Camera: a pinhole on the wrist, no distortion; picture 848 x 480 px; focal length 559.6 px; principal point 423.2 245.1 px. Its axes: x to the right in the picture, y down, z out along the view. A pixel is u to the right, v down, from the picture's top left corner.
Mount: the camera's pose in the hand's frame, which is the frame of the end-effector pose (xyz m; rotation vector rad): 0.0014 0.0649 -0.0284 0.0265 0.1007 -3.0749
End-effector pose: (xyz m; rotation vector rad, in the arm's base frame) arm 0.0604 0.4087 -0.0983 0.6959 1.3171 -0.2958
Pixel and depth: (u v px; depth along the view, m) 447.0 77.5 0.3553
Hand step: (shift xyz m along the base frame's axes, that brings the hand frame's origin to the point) 0.3371 -0.0982 0.0976
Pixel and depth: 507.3 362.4 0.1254
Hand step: 0.0863 -0.0393 0.0337
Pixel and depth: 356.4 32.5 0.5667
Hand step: 0.5839 -0.1443 0.0779
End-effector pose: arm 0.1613 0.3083 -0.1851 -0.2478 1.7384 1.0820
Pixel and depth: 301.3 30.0 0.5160
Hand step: 0.1401 0.5437 0.0172
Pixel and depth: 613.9 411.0 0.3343
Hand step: 0.2814 0.1535 0.0383
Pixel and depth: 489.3 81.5 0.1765
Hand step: 0.0462 0.1653 0.0675
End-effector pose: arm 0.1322 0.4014 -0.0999 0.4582 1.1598 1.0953
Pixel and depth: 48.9 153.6 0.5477
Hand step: 0.4095 0.4893 0.1390
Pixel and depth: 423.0 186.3 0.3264
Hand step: 0.2332 0.0975 0.1785
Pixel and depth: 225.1 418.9 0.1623
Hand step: 0.1137 0.0849 0.0270
